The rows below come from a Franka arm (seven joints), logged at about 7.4 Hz.
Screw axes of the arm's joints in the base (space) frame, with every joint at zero. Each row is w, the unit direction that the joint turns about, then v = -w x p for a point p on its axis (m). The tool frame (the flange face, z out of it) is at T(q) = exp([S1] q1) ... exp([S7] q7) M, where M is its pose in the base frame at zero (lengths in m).
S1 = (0, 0, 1, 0, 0, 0)
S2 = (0, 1, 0, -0.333, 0, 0)
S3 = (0, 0, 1, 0, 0, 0)
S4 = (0, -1, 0, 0.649, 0, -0.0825)
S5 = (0, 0, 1, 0, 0, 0)
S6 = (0, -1, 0, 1.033, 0, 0)
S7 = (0, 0, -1, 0, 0.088, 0)
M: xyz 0.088 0 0.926 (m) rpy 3.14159 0 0 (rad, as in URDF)
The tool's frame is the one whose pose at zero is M.
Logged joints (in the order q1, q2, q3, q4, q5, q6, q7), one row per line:
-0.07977 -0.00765 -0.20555 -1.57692 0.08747 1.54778 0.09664
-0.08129 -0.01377 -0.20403 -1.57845 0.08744 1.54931 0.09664
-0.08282 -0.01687 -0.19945 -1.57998 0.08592 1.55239 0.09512
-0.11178 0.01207 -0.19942 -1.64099 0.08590 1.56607 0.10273
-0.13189 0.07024 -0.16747 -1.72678 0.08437 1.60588 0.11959
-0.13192 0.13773 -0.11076 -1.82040 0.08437 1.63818 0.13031
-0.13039 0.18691 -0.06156 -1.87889 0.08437 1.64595 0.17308
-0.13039 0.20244 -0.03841 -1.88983 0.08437 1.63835 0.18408
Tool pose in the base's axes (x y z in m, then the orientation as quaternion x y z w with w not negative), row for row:
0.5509 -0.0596 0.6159 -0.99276 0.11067 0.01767 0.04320
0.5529 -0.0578 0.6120 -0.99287 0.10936 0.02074 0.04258
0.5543 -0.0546 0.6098 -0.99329 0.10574 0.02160 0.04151
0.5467 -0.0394 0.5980 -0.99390 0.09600 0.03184 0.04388
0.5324 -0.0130 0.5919 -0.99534 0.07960 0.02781 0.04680
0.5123 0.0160 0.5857 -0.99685 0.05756 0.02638 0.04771
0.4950 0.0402 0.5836 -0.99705 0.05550 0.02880 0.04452
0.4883 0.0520 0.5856 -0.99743 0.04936 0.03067 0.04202
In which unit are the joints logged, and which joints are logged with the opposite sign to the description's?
The joints are logged in radians. Opposite sign: q1, q2.
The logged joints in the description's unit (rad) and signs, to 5 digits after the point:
0.07977 0.00765 -0.20555 -1.57692 0.08747 1.54778 0.09664
0.08129 0.01377 -0.20403 -1.57845 0.08744 1.54931 0.09664
0.08282 0.01687 -0.19945 -1.57998 0.08592 1.55239 0.09512
0.11178 -0.01207 -0.19942 -1.64099 0.08590 1.56607 0.10273
0.13189 -0.07024 -0.16747 -1.72678 0.08437 1.60588 0.11959
0.13192 -0.13773 -0.11076 -1.82040 0.08437 1.63818 0.13031
0.13039 -0.18691 -0.06156 -1.87889 0.08437 1.64595 0.17308
0.13039 -0.20244 -0.03841 -1.88983 0.08437 1.63835 0.18408

